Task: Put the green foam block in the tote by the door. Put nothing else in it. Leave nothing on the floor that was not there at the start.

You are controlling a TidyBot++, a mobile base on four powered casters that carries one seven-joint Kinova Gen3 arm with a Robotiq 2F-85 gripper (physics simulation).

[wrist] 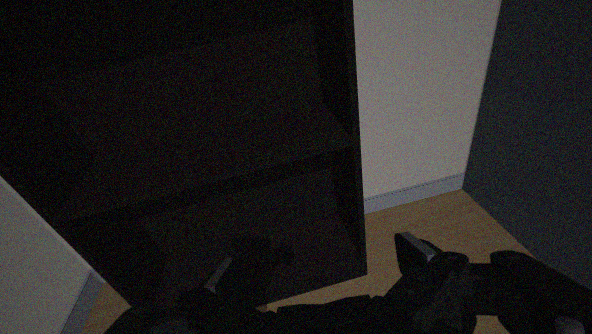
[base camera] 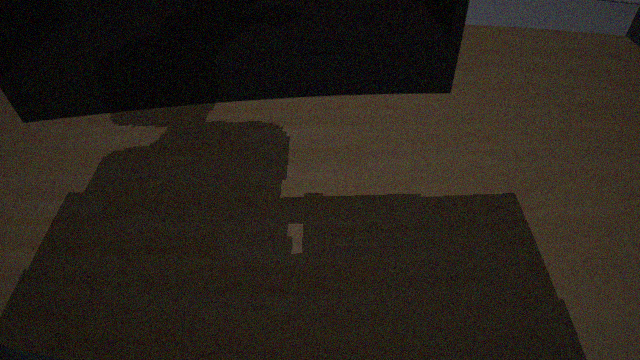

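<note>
My gripper is open, its two dark fingers wide apart at the bottom of the wrist view. No held thing shows between them. The left fingertip is seen against the lower part of a dark shelf unit, and the right one against the wood floor. The gripper does not show in the base camera view. The green foam block and the tote do not show in either view. The views are dim and grainy.
The dark shelf unit stands close ahead. Right of it are a pale wall with a grey skirting board and a dark blue-grey upright surface. A wide shadow lies on the wood floor.
</note>
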